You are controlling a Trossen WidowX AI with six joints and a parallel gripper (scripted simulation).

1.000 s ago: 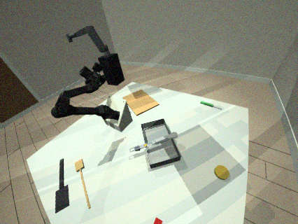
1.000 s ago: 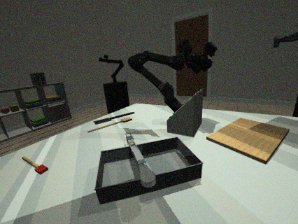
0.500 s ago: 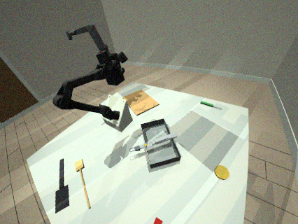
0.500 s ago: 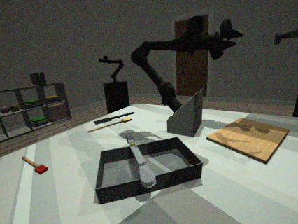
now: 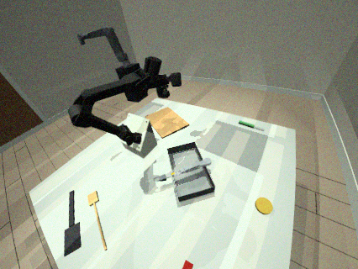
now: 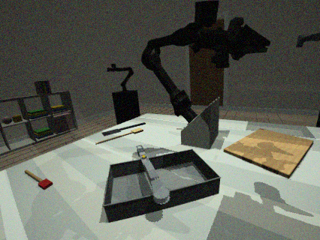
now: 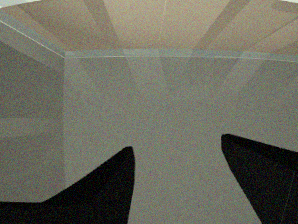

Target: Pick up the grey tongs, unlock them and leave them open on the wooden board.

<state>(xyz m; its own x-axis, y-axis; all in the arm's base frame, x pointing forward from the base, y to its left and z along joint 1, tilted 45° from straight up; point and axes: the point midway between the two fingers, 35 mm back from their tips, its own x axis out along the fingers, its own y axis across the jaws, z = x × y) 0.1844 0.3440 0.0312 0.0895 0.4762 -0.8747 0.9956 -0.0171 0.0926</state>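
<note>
Now: the yellow lock piece 35 cm to the right of my gripper tip, 32 cm below it and 14 cm ahead of it. Round my gripper tip: black spatula 78 cm to the right, 39 cm below, 21 cm behind; then grey roasting tin 36 cm below, 27 cm to the right, 18 cm ahead; then wooden board 38 cm below, 20 cm behind, 8 cm to the left.
</note>
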